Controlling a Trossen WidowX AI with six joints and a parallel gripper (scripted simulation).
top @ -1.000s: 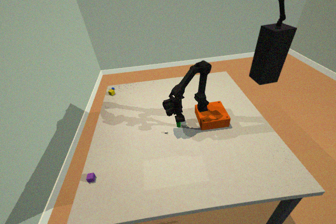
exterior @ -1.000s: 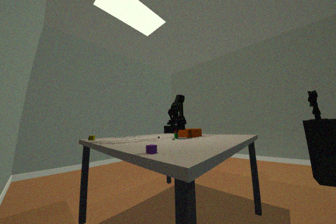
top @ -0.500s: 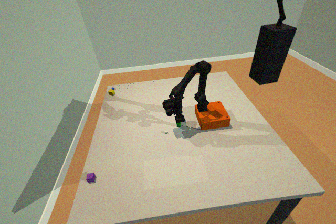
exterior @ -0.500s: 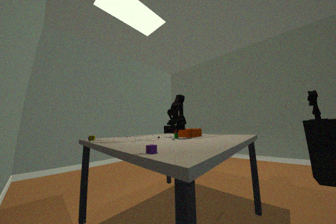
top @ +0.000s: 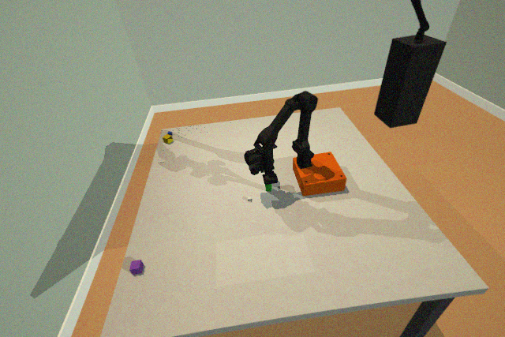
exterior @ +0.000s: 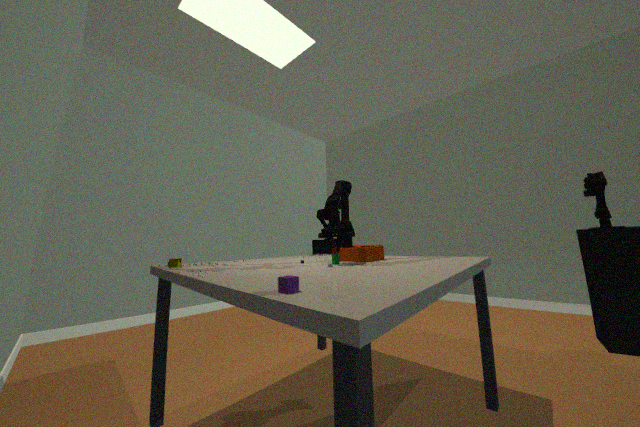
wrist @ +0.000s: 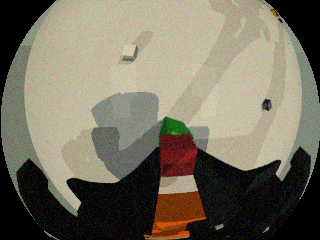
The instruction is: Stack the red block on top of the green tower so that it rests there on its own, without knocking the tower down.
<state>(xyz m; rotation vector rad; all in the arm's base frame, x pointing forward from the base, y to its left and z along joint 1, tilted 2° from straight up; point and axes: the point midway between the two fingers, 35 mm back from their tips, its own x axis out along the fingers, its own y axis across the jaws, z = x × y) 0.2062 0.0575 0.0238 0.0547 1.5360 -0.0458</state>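
Right now my gripper tip is 10 mm below the red block. Also, from my gripper tip: yellow block (600 mm to the right, 530 mm ahead, 40 mm below); then purple block (600 mm ahead, 280 mm to the left, 40 mm below).
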